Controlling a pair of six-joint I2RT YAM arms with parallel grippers.
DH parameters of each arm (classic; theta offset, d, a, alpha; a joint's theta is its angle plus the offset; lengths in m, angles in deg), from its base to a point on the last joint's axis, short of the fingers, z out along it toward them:
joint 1: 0 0.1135 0.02 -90
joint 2: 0 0 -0.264 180
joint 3: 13.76 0 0.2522 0
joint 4: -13.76 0 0.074 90
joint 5: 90 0 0 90
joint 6: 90 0.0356 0 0
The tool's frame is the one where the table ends.
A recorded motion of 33 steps. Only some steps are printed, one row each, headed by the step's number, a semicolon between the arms.
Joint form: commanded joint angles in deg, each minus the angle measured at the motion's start. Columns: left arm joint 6, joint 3, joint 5, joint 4, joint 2, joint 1; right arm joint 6, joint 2, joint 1, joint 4, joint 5, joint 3.
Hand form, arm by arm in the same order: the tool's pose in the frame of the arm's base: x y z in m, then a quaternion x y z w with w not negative. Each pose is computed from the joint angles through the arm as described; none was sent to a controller.
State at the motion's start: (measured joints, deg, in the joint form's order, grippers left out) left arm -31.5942 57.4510 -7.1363 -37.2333 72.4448 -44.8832; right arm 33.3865 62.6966 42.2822 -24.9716 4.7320 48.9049
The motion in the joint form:
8: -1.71 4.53 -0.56 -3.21 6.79 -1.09; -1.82 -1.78 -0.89 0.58 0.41 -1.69
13: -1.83 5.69 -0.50 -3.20 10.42 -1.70; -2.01 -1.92 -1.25 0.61 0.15 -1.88
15: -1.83 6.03 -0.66 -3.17 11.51 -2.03; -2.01 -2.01 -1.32 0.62 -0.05 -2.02
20: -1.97 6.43 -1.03 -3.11 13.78 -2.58; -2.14 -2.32 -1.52 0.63 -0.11 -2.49
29: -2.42 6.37 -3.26 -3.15 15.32 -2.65; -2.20 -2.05 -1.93 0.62 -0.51 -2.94
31: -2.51 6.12 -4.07 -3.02 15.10 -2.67; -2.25 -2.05 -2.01 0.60 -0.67 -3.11
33: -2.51 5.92 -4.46 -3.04 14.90 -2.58; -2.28 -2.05 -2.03 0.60 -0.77 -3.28
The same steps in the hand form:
8: 0.1986 -0.1986 0.2651 0.08718 0.95457 -0.12742 0.25486; 0.1747 0.1497 0.2769 -0.05737 0.89663 0.22750 0.37552
13: 0.2044 -0.2092 0.2545 0.09344 0.95975 -0.11587 0.23817; 0.1751 0.1483 0.2764 -0.05705 0.89679 0.22727 0.37531
15: 0.2056 -0.2128 0.2511 0.09643 0.96096 -0.11152 0.23412; 0.1749 0.1480 0.2759 -0.05729 0.89698 0.22813 0.37430
20: 0.2080 -0.2192 0.2422 0.10059 0.96418 -0.10039 0.22399; 0.1743 0.1464 0.2742 -0.05707 0.89758 0.22673 0.37375
29: 0.2108 -0.2208 0.2345 0.09430 0.96662 -0.07760 0.22525; 0.1753 0.1455 0.2706 -0.05628 0.90048 0.22434 0.36829
31: 0.2104 -0.2198 0.2345 0.09198 0.96603 -0.07309 0.23017; 0.1753 0.1452 0.2696 -0.05676 0.90120 0.22406 0.36663
33: 0.2103 -0.2186 0.2344 0.09045 0.96590 -0.07025 0.23220; 0.1751 0.1450 0.2686 -0.05731 0.90182 0.22375 0.36520

